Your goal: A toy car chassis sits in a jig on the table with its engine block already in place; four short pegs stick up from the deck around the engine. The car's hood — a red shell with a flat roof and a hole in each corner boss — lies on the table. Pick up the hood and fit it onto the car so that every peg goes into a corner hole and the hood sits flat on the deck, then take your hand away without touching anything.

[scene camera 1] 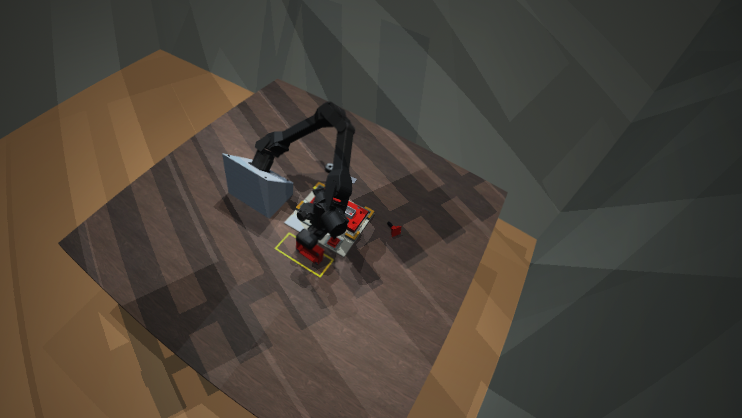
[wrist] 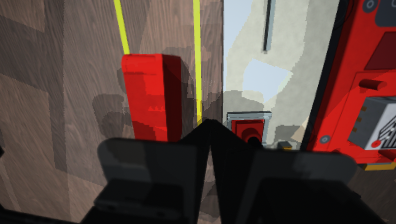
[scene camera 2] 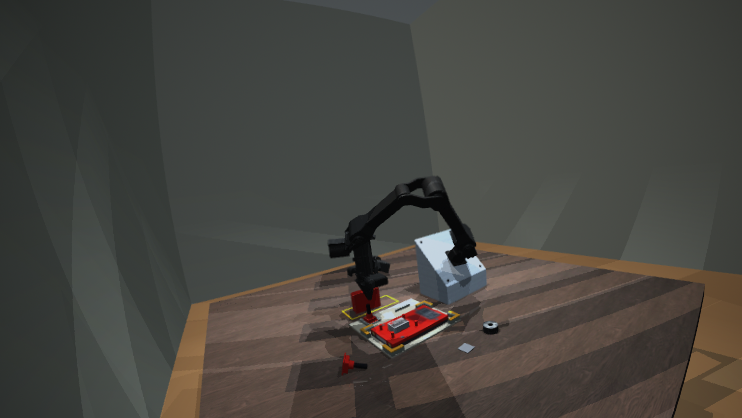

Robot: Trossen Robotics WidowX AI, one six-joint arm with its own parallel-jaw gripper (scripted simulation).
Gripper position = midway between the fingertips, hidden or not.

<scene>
My gripper [scene camera 2: 369, 299] is shut and holds nothing. I also see a red hood [wrist: 153, 81].
My gripper shows as well in scene camera 1 [scene camera 1: 319, 239] and in the wrist view [wrist: 210, 124].
</scene>
